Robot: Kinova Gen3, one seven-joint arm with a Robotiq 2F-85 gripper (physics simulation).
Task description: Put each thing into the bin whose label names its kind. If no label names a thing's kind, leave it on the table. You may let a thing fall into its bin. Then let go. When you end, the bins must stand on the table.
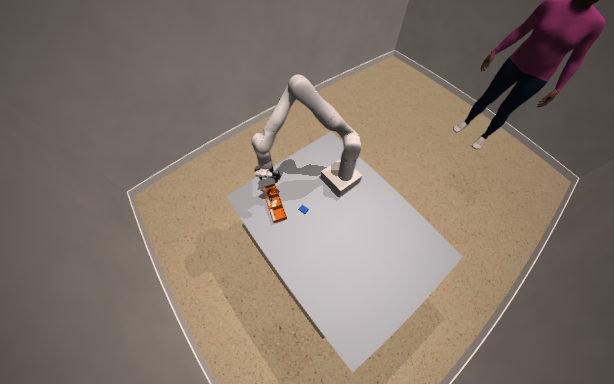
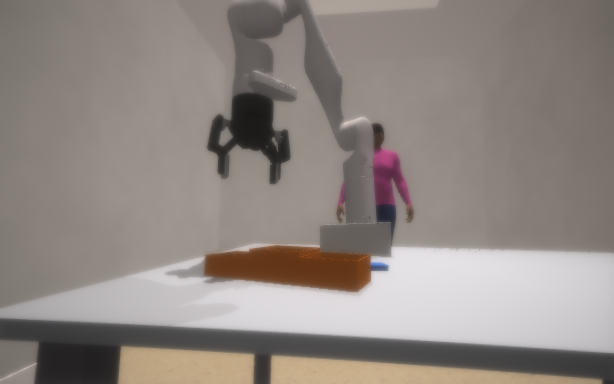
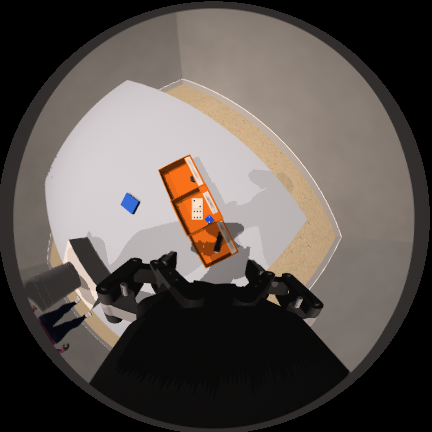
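Pixels of known places: gripper, fingertip midpoint: [image 1: 268, 180] [image 2: 250, 180] [image 3: 211, 263]; arm's base at its link origin: [image 1: 345, 175] [image 2: 361, 224] [image 3: 72, 274].
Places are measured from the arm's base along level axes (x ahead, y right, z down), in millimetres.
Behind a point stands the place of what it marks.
Three joined orange bins stand on the table: an end bin [image 1: 280, 215] {x 457, y 132, z 75 mm} [image 3: 175, 182] {x 447, y 134, z 75 mm} with a small black thing [image 3: 193, 178] {x 479, y 166, z 67 mm}, a middle bin [image 3: 184, 212] {x 402, y 198, z 75 mm} with a white domino [image 3: 197, 208] {x 428, y 218, z 68 mm} and a blue die [image 3: 209, 219] {x 425, y 255, z 59 mm}, and the bin nearest my gripper [image 3: 211, 263] {x 380, y 286, z -77 mm} with a dark elongated thing [image 3: 218, 242] {x 395, y 303, z 61 mm}. Their white labels are not readable. A flat blue block [image 1: 303, 209] {x 332, y 55, z 72 mm} [image 2: 380, 266] {x 347, y 45, z 74 mm} [image 3: 130, 203] {x 331, y 63, z 72 mm} lies on the table beside the bins. My gripper [image 1: 269, 180] {x 380, y 286, z -77 mm} [image 2: 249, 179] {x 380, y 286, z -77 mm} [image 3: 211, 263] {x 380, y 286, z -77 mm} is open and empty, above the near end of the bins.
The arm's pale base block [image 1: 341, 180] {x 50, y -8, z -4 mm} [image 2: 355, 239] {x 98, y 39, z 39 mm} stands on the grey table [image 1: 350, 250] {x 333, y -321, z 81 mm} [image 2: 450, 300] {x 555, y 24, z 82 mm} [image 3: 110, 130] {x 462, y -269, z 82 mm}, beyond the blue block from the bins. The bins stand near one table edge. A person [image 1: 555, 40] [image 2: 385, 175] stands on the floor behind the base.
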